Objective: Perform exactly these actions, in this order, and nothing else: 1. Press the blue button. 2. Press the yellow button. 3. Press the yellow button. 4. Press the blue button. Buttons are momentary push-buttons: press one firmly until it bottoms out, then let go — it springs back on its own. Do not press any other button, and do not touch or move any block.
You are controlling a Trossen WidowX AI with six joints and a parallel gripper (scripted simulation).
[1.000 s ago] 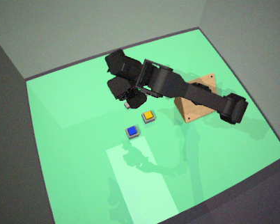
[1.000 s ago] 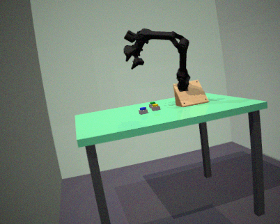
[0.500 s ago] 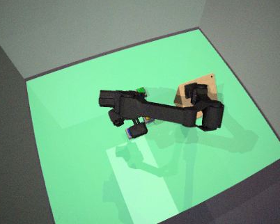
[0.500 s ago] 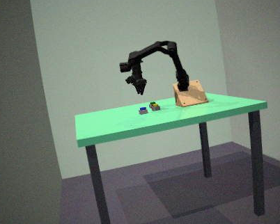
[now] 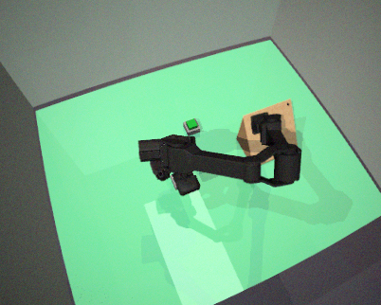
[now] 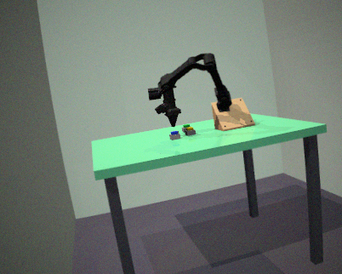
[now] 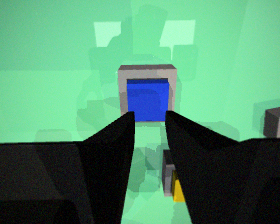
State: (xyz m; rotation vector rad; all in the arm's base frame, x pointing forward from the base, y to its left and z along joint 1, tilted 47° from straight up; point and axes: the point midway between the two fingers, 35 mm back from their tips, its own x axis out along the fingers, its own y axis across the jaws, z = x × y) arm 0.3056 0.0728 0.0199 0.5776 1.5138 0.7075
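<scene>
Right now the blue button is 30 mm below my gripper tip. From my gripper tip the other things lie so: green button 110 mm behind, 180 mm to the right, 30 mm below.
</scene>
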